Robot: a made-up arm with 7 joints. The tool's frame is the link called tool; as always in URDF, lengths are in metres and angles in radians. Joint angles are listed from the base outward. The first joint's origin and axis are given. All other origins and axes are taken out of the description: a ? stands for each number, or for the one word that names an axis. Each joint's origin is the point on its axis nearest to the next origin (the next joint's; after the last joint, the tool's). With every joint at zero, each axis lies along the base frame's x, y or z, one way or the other. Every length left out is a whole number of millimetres.
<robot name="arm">
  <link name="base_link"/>
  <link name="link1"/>
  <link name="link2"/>
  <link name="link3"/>
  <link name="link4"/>
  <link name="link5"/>
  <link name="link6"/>
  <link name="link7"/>
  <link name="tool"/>
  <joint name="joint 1" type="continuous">
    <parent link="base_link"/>
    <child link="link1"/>
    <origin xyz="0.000 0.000 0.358"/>
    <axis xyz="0 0 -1"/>
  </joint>
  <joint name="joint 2" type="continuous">
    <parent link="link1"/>
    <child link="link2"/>
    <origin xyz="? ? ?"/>
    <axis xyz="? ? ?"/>
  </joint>
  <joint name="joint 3" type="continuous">
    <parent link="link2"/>
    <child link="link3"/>
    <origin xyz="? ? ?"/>
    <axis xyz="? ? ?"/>
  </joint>
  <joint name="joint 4" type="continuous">
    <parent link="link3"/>
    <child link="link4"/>
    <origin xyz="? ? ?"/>
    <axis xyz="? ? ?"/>
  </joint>
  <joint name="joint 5" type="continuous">
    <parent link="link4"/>
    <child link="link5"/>
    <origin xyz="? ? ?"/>
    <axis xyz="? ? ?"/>
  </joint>
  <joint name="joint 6" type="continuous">
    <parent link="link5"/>
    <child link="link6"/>
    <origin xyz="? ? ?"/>
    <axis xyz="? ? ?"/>
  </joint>
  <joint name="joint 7" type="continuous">
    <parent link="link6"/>
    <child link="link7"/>
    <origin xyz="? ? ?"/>
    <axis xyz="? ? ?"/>
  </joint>
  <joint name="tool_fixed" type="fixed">
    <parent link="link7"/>
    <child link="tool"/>
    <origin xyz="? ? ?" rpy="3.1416 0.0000 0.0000"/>
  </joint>
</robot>
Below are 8 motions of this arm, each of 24 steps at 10 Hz.
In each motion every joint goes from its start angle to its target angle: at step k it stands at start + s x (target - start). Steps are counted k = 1, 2, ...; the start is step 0. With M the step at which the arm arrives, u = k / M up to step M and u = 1 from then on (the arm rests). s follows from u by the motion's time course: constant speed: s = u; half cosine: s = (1 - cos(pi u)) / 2; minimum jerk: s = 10 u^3 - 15 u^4 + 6 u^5.
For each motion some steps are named. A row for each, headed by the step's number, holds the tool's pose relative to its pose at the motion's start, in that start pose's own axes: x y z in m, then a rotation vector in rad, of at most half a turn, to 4 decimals.
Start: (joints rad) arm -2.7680 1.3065 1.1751 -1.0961 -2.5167 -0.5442 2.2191
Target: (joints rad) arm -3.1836 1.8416 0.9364 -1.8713 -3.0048 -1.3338 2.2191
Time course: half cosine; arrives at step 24
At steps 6, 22, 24:
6: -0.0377 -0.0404 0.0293 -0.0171 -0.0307 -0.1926
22: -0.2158 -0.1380 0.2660 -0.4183 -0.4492 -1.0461
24: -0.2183 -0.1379 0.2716 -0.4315 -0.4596 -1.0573

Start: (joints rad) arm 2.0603 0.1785 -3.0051 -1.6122 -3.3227 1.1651 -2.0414
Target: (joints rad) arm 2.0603 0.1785 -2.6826 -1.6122 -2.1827 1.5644 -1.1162
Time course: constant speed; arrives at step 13
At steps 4, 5, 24:
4: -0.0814 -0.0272 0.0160 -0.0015 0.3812 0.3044
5: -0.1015 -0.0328 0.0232 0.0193 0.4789 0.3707
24: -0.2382 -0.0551 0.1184 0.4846 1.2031 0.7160

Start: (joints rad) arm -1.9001 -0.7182 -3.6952 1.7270 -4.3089 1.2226 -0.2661
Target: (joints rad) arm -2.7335 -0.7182 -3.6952 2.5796 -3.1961 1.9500 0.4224
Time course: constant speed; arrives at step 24
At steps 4, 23, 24:
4: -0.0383 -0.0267 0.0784 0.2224 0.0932 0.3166
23: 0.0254 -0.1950 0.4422 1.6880 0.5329 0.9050
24: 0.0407 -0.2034 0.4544 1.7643 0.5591 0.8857

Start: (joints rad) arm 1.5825 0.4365 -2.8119 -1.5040 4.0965 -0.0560 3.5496
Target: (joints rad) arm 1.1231 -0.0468 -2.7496 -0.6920 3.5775 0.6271 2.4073
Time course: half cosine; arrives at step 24
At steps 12, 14, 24:
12: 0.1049 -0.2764 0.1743 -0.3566 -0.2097 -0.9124
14: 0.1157 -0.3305 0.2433 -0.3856 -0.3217 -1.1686
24: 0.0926 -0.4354 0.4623 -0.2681 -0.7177 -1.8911

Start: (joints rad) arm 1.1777 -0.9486 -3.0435 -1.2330 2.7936 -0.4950 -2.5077
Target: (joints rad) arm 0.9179 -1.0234 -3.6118 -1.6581 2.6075 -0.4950 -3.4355
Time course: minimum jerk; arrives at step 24
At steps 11, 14, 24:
11: -0.0200 0.0998 0.0615 0.1568 0.1919 -0.6939
14: -0.0100 0.1514 0.1073 0.2321 0.3222 -1.0511
24: 0.0276 0.2134 0.1898 0.3312 0.5589 -1.5446

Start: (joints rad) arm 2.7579 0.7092 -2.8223 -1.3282 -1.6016 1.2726 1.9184
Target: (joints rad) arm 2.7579 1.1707 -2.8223 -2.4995 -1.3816 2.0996 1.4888
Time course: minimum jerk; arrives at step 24
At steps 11, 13, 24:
11: -0.2532 0.0275 0.0193 -0.3279 0.0176 0.5169
13: -0.3275 0.0011 0.0350 -0.4338 -0.0522 0.7046
24: -0.4471 -0.1214 0.0930 -0.5872 -0.4136 1.1844

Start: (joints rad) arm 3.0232 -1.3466 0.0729 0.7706 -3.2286 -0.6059 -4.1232
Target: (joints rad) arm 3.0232 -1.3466 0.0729 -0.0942 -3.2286 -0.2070 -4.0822
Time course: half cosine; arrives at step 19
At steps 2, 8, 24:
2: -0.0058 -0.0105 0.0054 -0.0293 0.0176 0.0023
8: -0.0723 -0.1342 0.1032 -0.4071 0.2470 0.0296
24: -0.1327 -0.2622 0.3750 -1.0743 0.6631 0.0662

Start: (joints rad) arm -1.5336 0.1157 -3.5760 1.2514 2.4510 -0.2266 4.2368
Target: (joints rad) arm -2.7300 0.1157 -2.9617 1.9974 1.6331 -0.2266 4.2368
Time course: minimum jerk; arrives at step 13
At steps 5, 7, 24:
5: 0.0569 -0.1107 0.0002 -0.2398 -0.0890 -0.3099
7: 0.1066 -0.2210 0.0296 -0.4496 -0.2305 -0.5822
24: 0.1773 -0.3715 0.1291 -0.7038 -0.5538 -0.9209

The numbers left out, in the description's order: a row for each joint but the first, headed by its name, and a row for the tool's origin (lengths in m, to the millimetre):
joint 2: xyz 0.000 -0.009 0.000, axis 0 1 0
joint 3: xyz 0.000 0.000 0.347, axis 0 0 -1
joint 4: xyz 0.000 -0.015 0.000, axis 0 1 0
joint 5: xyz 0.000 0.000 0.393, axis 0 0 -1
joint 6: xyz 0.000 0.000 0.000, axis 0 1 0
joint 7: xyz 0.000 0.000 0.132, axis 0 0 -1
tool: xyz 0.000 0.000 0.000

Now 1 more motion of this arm.
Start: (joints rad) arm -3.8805 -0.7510 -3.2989 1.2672 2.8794 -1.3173 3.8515
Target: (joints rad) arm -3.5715 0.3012 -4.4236 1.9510 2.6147 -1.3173 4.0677
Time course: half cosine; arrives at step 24
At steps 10, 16, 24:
10: -0.0017 -0.2166 0.0688 -0.0932 0.1291 0.3987
16: 0.0741 -0.4163 0.0369 -0.0155 0.0144 0.7953
24: 0.1467 -0.4846 -0.0459 0.1086 -0.1955 0.9756

